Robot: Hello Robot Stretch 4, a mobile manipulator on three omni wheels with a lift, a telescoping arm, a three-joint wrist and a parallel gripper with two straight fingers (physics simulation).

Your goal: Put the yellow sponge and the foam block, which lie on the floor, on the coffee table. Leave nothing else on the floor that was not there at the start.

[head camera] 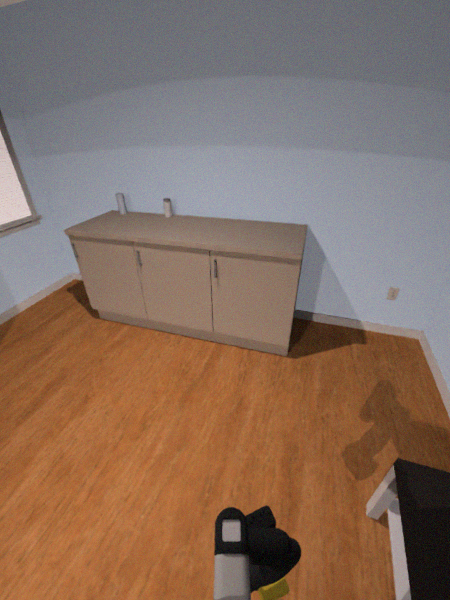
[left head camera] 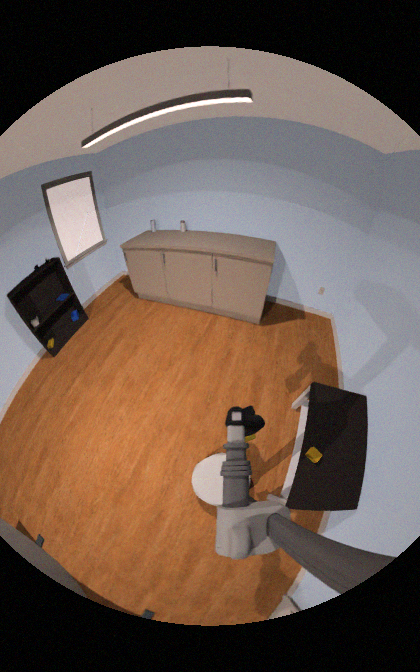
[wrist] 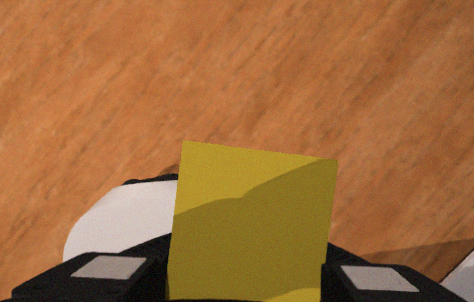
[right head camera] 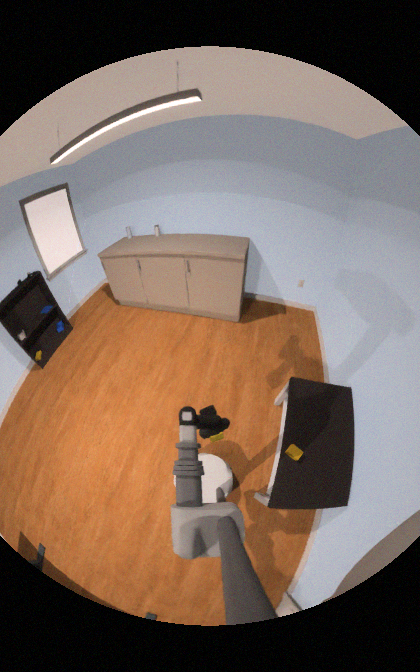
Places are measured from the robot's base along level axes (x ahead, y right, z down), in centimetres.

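Pixels of known places: gripper, fingertip midpoint: [wrist: 244, 253].
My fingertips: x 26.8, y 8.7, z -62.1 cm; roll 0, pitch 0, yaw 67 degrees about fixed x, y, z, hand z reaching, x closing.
Observation:
Behind a point stands the place of what it marks.
My gripper [head camera: 264, 575] {x 26.8, y 8.7, z -62.1 cm} [left head camera: 249, 433] [right head camera: 212, 434] [wrist: 244, 253] {x 26.8, y 8.7, z -62.1 cm} is shut on the yellow sponge [head camera: 273, 590] {x 23.6, y 9.3, z -66.6 cm} [left head camera: 250, 438] [right head camera: 217, 437] [wrist: 250, 225] {x 29.4, y 7.9, z -66.6 cm} and holds it above the floor beside my base. The sponge's broad face fills the gap between the fingers in the wrist view. A darker, orange-yellow block [left head camera: 314, 454] [right head camera: 294, 452], which looks like the foam block, lies on the black top of the coffee table [head camera: 430, 525] {x 42.0, y 66.4, z -42.2 cm} [left head camera: 340, 480] [right head camera: 325, 480], near its side edge towards me. The coffee table stands to the right of my gripper.
My white round base [left head camera: 206, 480] [right head camera: 217, 475] [wrist: 125, 215] {x 9.2, y -11.0, z -18.6 cm} is below the arm. A long beige cabinet [head camera: 170, 290] {x 189.8, y -44.8, z -46.2 cm} [left head camera: 187, 280] [right head camera: 165, 282] stands at the far wall. A black shelf unit [left head camera: 70, 327] stands at the left wall. A desk edge [left head camera: 40, 562] shows at lower left.

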